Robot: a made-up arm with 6 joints.
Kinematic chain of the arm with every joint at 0, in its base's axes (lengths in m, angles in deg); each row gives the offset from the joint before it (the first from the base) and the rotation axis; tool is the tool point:
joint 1: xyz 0 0 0.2 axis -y
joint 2: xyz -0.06 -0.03 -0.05 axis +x
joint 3: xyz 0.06 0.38 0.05 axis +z
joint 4: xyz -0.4 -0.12 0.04 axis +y
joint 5: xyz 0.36 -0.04 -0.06 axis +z
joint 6: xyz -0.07 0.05 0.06 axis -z
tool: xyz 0.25 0 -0.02
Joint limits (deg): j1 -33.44..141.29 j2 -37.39..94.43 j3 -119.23..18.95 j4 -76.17..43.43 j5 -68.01..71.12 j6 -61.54..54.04
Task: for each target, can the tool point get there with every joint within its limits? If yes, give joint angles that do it. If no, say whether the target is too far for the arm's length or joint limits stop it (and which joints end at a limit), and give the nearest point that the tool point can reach.
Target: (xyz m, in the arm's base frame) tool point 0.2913 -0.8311 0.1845
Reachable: no: joint limits stop it (at a limit: joint 1, joint 2, joint 4, joint 5) | nearest point 0.1369 -0.6761 0.1130 | short by 0.230 m
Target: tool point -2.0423 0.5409 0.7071
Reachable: no: too far | nearest point -0.8515 0.2158 0.4114 | short by 1.269 m
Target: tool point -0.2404 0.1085 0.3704
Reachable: yes | joints 67.08 69.85 -91.84 11.40 20.32 -33.25
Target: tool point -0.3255 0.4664 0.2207
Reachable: yes | joints 26.02 -25.31 -78.57 -43.02 -39.52 15.64
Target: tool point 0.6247 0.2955 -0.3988
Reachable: no: joint limits stop it (at a limit: joint 2, joint 3, joint 4, joint 5) | nearest point 0.4705 0.2877 -0.2510 | short by 0.214 m
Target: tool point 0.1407 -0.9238 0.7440
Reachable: no: joint limits stop it (at a limit: joint 2, joint 4, joint 5) | nearest point 0.1328 -0.7718 0.7133 | short by 0.155 m
